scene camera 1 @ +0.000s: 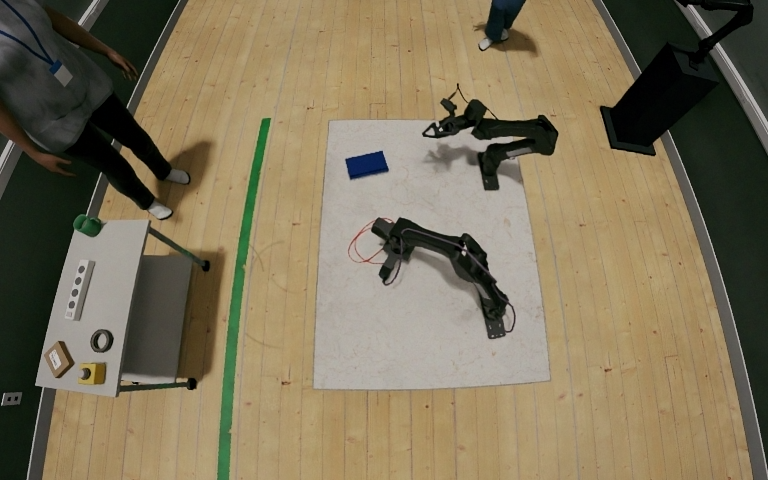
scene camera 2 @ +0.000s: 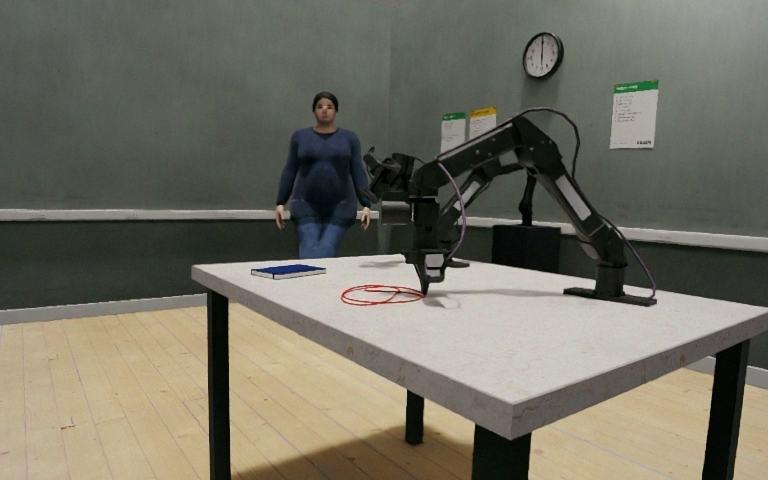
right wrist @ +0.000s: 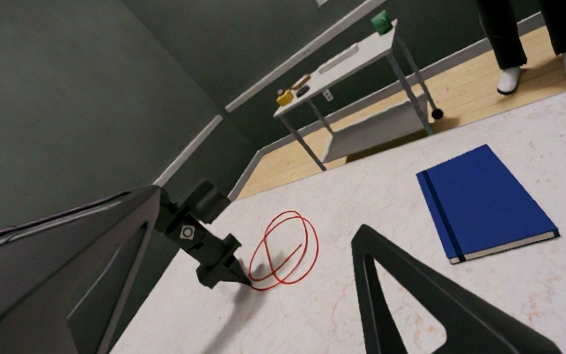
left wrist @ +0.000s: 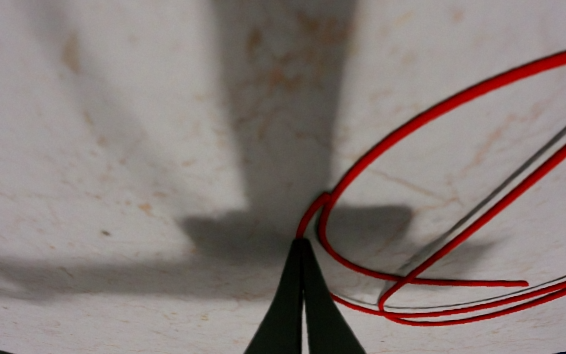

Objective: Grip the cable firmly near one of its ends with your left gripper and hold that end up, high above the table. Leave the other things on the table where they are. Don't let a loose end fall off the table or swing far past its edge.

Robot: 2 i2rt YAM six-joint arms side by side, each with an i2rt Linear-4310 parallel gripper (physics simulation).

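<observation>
The red cable (scene camera 1: 348, 246) (scene camera 2: 382, 304) (left wrist: 424, 118) (right wrist: 318, 245) lies in overlapping loops on the pale table (scene camera 1: 362, 339) (scene camera 2: 481, 350). My left gripper (scene camera 2: 424, 292) (left wrist: 301, 246) (right wrist: 249, 283) points down at table height, shut on the cable near one end. In the left wrist view a short, curved end piece sticks out beyond the fingertips and touches a loop; the other loose end lies to the right. The left fingers are hidden in scene camera 1. My right gripper (scene camera 1: 428, 131) (scene camera 2: 367, 172) (right wrist: 265, 217) is open and empty, raised above the table, away from the cable.
A blue notebook (scene camera 1: 367, 165) (scene camera 2: 288, 270) (right wrist: 485, 205) lies flat beyond the cable, near a table corner. The cable loops lie near the table's left edge in scene camera 1. A side cart (scene camera 1: 107, 283) (right wrist: 350, 70) stands apart on the floor. People stand away from the table.
</observation>
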